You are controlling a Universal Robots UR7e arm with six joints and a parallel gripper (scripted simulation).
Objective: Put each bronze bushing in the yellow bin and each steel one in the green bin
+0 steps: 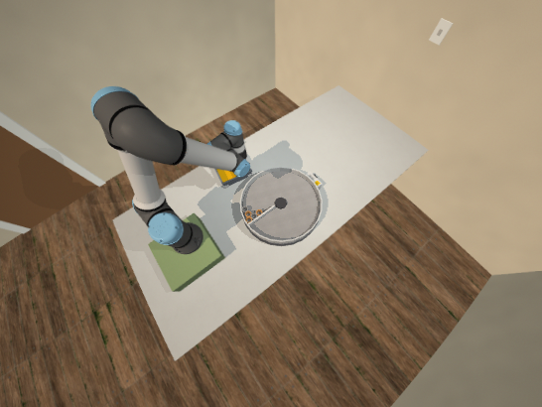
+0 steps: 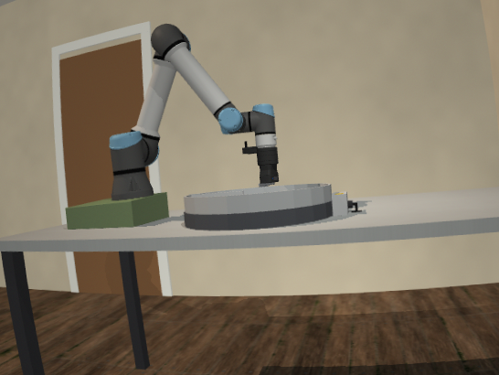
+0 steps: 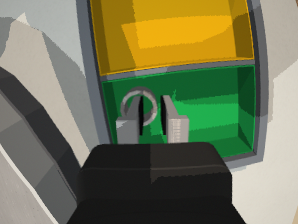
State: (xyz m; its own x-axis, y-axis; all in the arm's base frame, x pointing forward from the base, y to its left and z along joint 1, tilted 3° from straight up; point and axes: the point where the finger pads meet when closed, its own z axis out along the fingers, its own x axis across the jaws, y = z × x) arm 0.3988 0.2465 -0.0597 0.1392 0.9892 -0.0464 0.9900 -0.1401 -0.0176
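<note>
The yellow bin lies 3 cm to the left of my hand, 3 cm behind it and 2 cm below it. Round my hand: grey turntable 31 cm to the right, 9 cm ahead, 1 cm above.
</note>
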